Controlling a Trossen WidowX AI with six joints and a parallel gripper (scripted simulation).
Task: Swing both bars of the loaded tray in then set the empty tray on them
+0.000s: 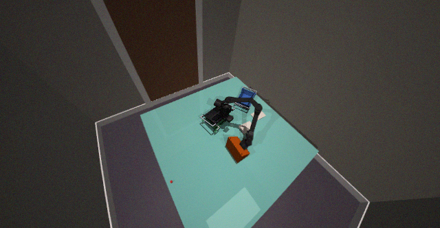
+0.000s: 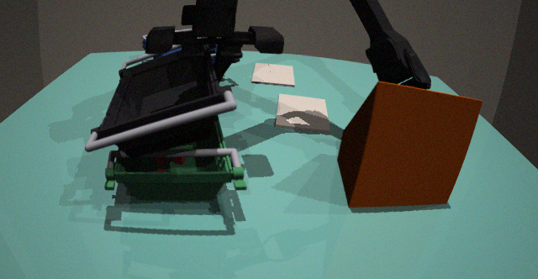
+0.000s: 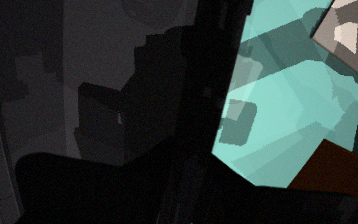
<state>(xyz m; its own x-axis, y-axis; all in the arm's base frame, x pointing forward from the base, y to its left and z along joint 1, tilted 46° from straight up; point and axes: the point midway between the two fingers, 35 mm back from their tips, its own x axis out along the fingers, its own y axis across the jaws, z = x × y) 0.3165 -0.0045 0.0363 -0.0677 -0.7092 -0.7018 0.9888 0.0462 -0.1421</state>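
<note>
The black tray lies 70 mm ahead of my gripper tip, 20 mm above it and 10 mm to the left of it.
</note>
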